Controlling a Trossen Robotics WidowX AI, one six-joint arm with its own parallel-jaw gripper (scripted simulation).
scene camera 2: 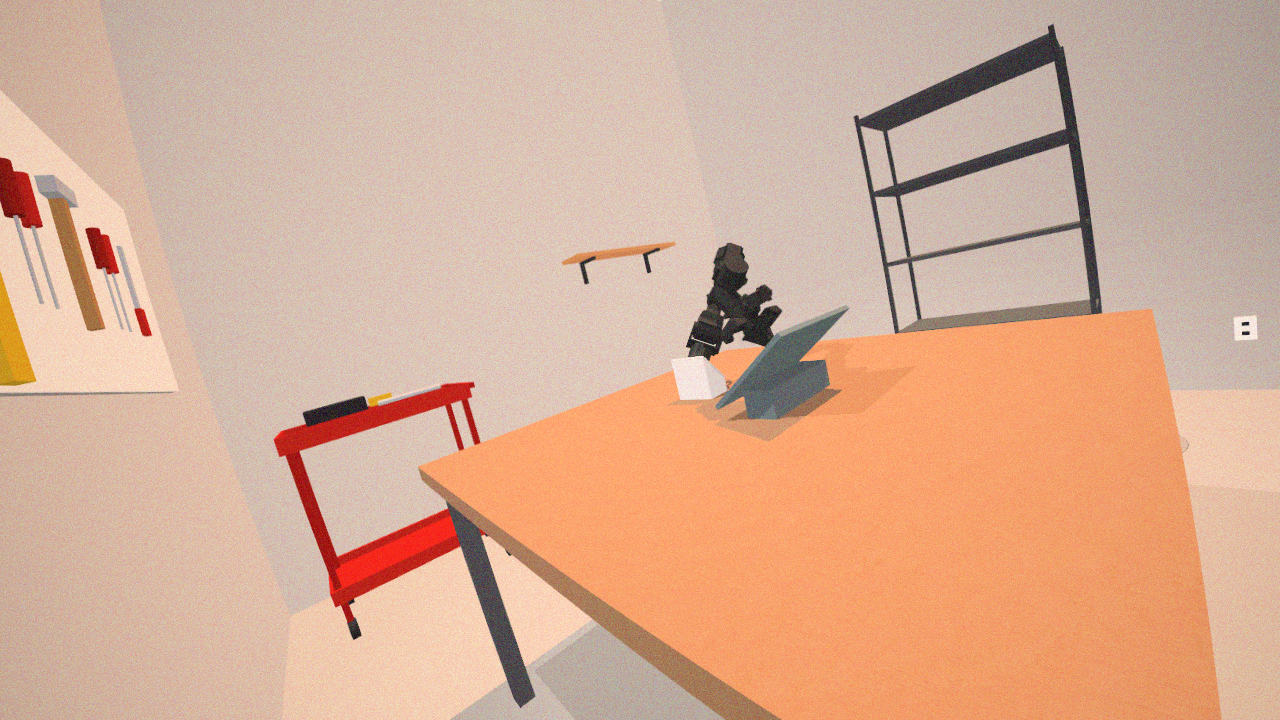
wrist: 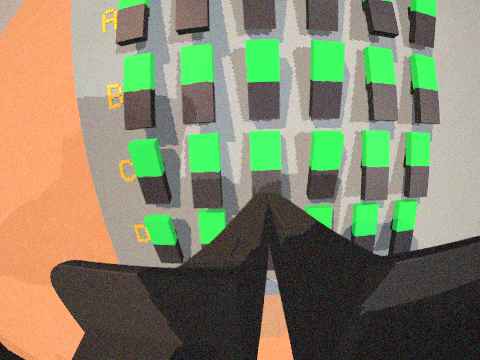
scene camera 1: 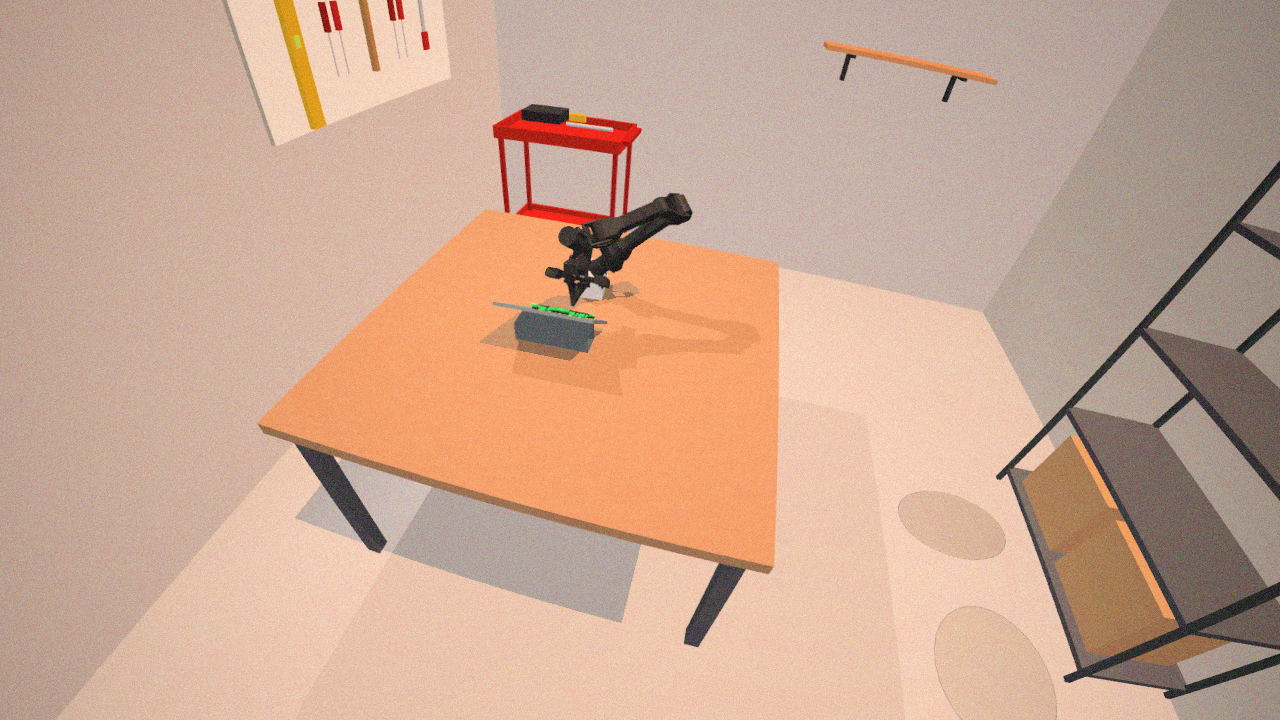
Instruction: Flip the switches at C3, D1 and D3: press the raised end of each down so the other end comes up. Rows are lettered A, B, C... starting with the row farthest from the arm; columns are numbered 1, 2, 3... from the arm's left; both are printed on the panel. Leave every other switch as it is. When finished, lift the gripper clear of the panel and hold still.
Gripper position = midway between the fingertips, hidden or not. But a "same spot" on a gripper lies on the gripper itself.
Labels:
my gripper: scene camera 2 777,349; wrist; scene camera 1
same spot on my gripper: (scene camera 1: 574,295) = (wrist: 264,224)

